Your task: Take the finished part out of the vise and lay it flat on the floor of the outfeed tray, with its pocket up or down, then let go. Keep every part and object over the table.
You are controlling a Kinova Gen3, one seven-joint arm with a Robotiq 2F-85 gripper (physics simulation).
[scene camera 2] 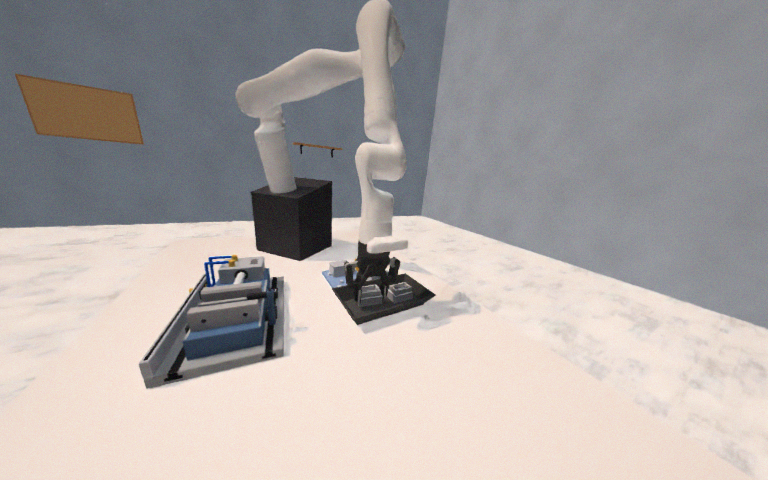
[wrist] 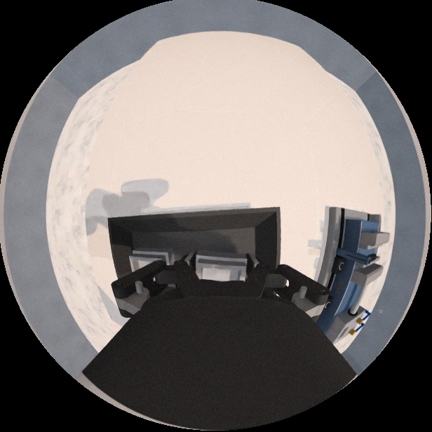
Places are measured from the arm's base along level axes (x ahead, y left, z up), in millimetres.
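Where they show: gripper, between the fingertips: (scene camera 2: 370, 299); arm's base, origin of its link: (scene camera 2: 283, 189).
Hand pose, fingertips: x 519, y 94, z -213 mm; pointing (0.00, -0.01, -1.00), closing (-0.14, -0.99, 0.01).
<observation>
Things, the pixels of their centre, and the offset from my fingertips. "spot": a spot on its surface instead.
- dark outfeed tray, a spot on its surface: (scene camera 2: 390, 310) spot: dx +54, dy +24, dz -5 mm
- grey finished part, middle of its body: (scene camera 2: 368, 294) dx -13, dy +2, dz +6 mm
- blue vise, middle of its body: (scene camera 2: 235, 298) dx -119, dy -276, dz +14 mm
- second grey pocketed part, middle of its body: (scene camera 2: 400, 291) dx -5, dy +99, dz -6 mm
- blue plate, middle of its body: (scene camera 2: 357, 278) dx -170, dy +55, dz -32 mm
- grey block, middle of its body: (scene camera 2: 340, 268) dx -218, dy +13, dz -10 mm
My gripper (scene camera 2: 372, 290) (wrist: 221, 260) points down into the dark outfeed tray (scene camera 2: 390, 310) (wrist: 195, 221) and is shut on a grey finished part (scene camera 2: 370, 296) (wrist: 222, 273), one finger on each side of it. The part is level, with its pocket up, low inside the tray. Whether its underside touches the tray floor cannot be told. The blue vise (scene camera 2: 223, 340) (wrist: 354, 229) with grey jaws stands left of the tray in the scene view and at the right in the wrist view.
A second grey pocketed part (scene camera 2: 400, 292) (wrist: 150, 259) lies in the tray beside the held one, a small gap apart. A blue plate (scene camera 2: 329, 276) bearing a grey block (scene camera 2: 338, 268) is behind the tray. Blue tubes (scene camera 2: 207, 274) rise at the vise's rear. The arm's black pedestal (scene camera 2: 275, 223) stands farther back.
</observation>
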